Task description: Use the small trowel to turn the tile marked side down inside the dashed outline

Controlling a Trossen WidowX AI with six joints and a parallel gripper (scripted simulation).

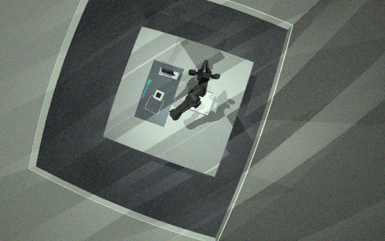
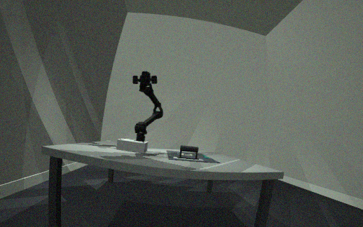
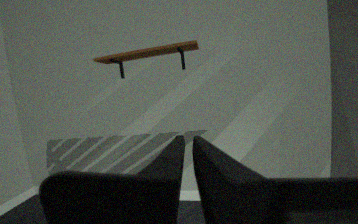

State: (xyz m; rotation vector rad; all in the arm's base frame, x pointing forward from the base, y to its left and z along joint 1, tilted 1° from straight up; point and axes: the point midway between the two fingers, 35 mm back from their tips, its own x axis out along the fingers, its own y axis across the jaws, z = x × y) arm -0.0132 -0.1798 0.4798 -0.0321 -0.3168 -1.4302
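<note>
Now: gripper tip 340 mm short of the trowel, 40 mm to the left of it and 520 mm above it. Also, from my gripper tip: tile 400 mm ahead, 210 mm to the left, 560 mm below; teal elongated object 550 mm ahead, 150 mm to the left, 560 mm below.
</note>
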